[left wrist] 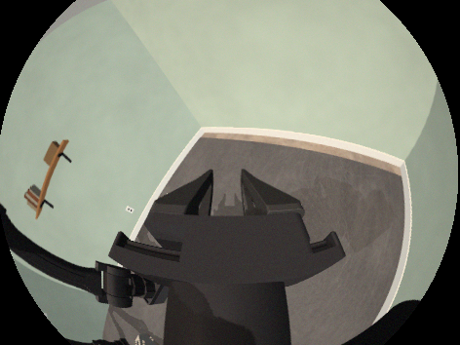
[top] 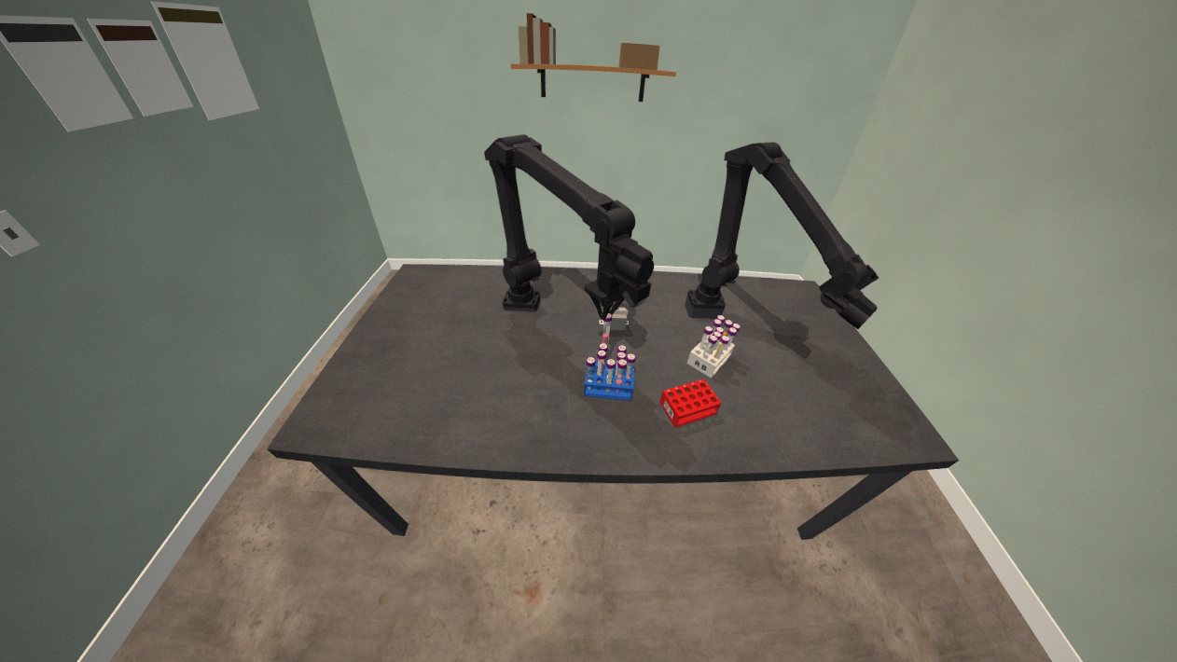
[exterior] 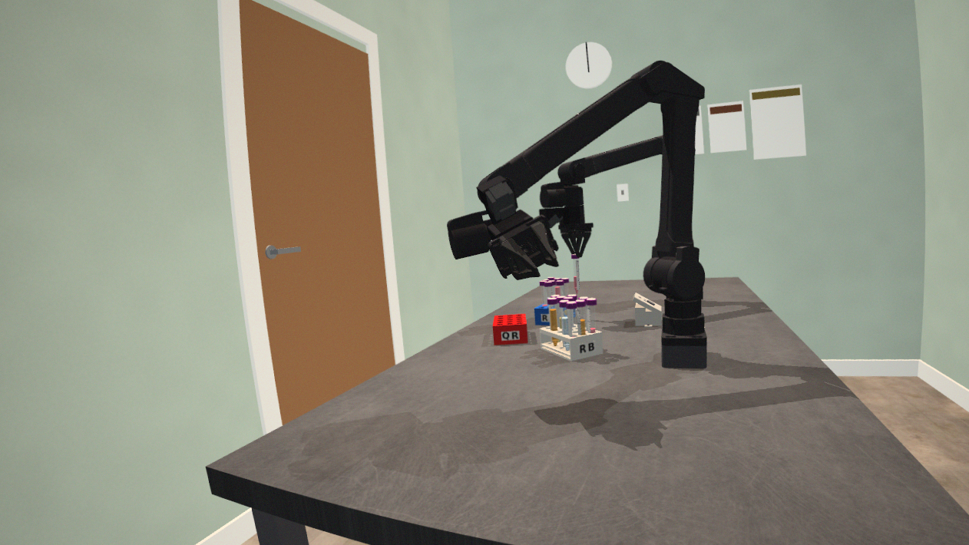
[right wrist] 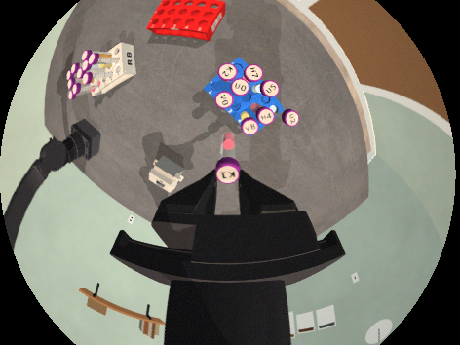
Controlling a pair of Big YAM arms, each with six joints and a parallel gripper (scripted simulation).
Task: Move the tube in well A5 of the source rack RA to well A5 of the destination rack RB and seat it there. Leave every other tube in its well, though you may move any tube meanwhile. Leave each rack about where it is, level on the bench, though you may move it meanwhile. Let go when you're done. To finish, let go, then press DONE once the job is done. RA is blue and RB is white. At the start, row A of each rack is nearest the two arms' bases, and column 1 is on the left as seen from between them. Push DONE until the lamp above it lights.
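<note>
Now: right hand 6 cm above the tube. Round my right hand: red rack (23 cm to the left, 17 cm below, 14 cm ahead); done box (21 cm behind, 15 cm below, 5 cm to the left); rack RA (17 cm below, 7 cm ahead, 2 cm to the left).
</note>
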